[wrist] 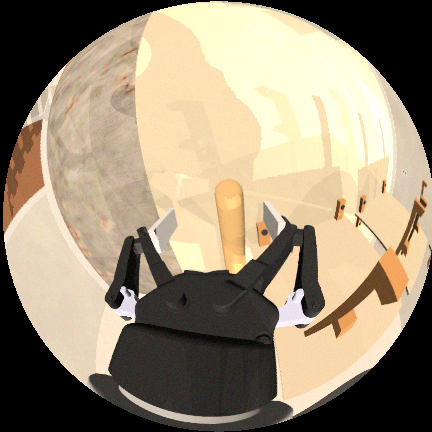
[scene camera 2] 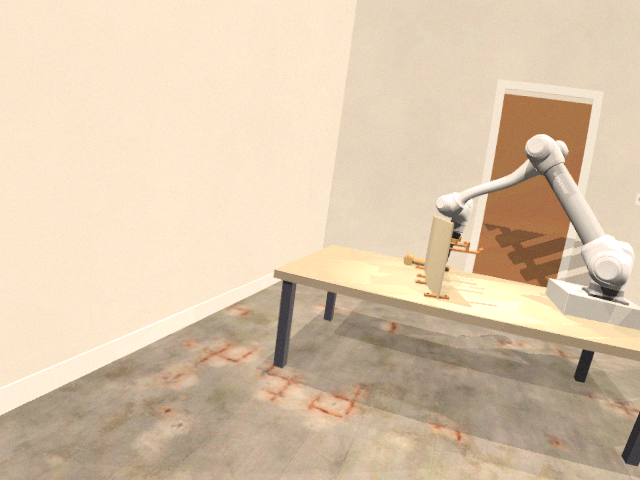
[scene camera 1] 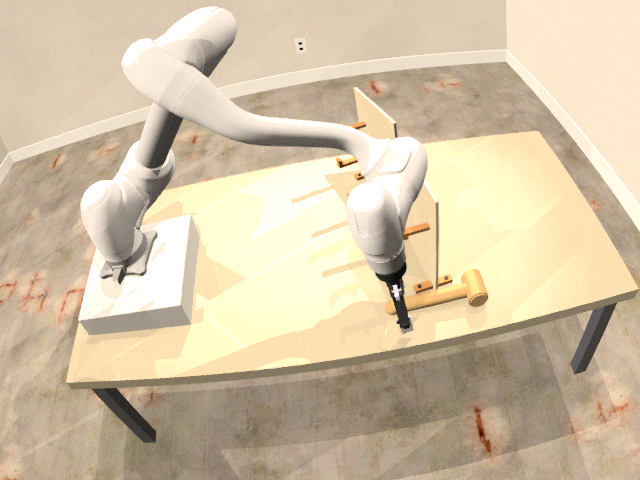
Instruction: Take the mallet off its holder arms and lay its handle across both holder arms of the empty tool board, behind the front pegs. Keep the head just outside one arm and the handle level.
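The wooden mallet lies on the table beside the near tool board's foot. Its head points away from the robot base, and its handle end lies near my gripper. My gripper is open and low at the handle, with a pad on each side of it in the wrist view. The near tool board stands upright, with orange-brown holder arms. The far tool board stands behind it, partly hidden by my arm. I cannot tell which board is empty. The mallet's head is hidden in the wrist view.
The table has its edge close to the mallet. A foot block of the near board is right beside the handle. The white base block carries the robot. Shadows of the arms and pegs lie across the table.
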